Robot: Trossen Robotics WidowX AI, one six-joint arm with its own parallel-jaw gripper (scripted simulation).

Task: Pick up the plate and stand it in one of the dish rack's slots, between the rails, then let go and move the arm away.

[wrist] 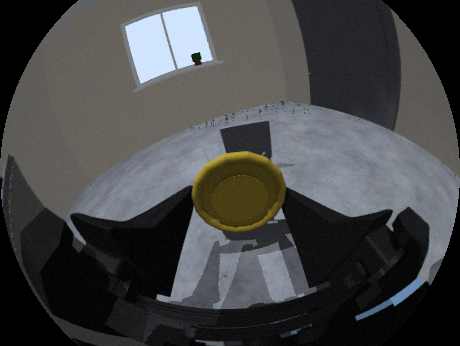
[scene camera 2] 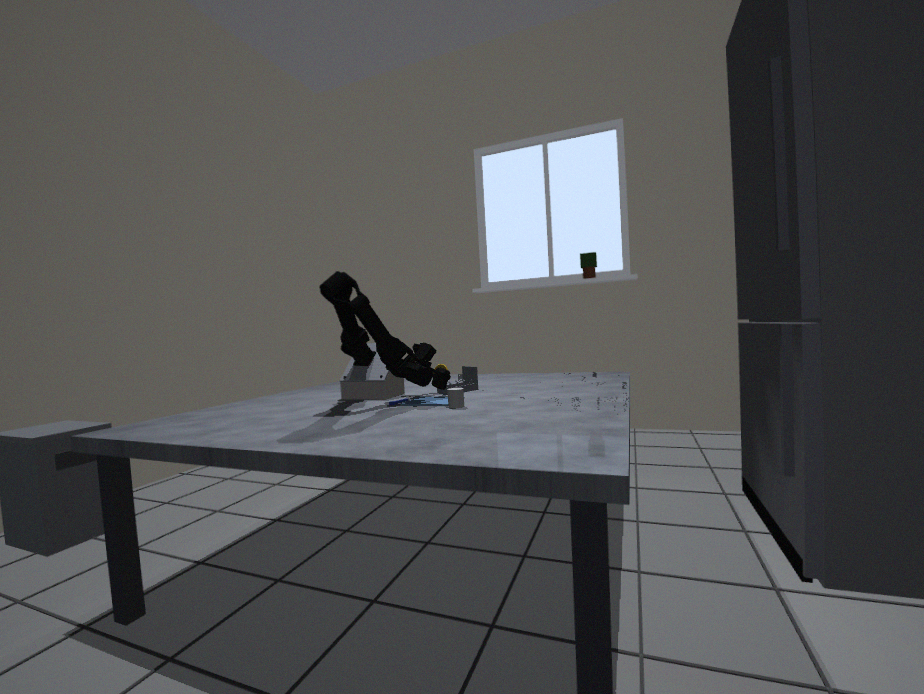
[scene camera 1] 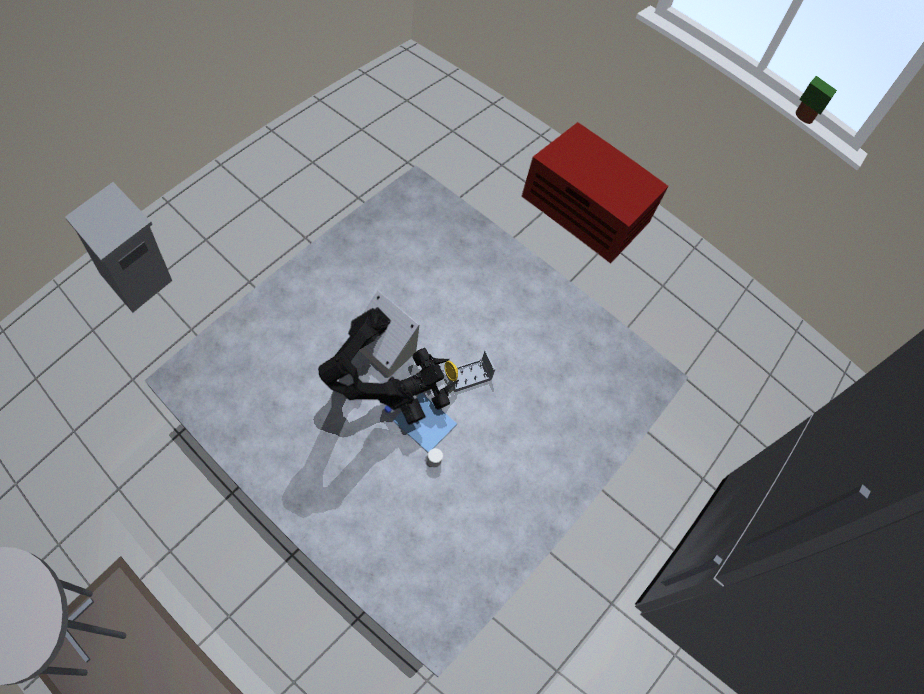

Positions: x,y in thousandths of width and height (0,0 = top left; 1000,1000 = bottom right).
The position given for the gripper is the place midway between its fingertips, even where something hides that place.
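Scene:
You can see the gripper in the wrist view (518,553), and it's there in scene camera 2 (479,540) and in scene camera 1 (491,534) too.

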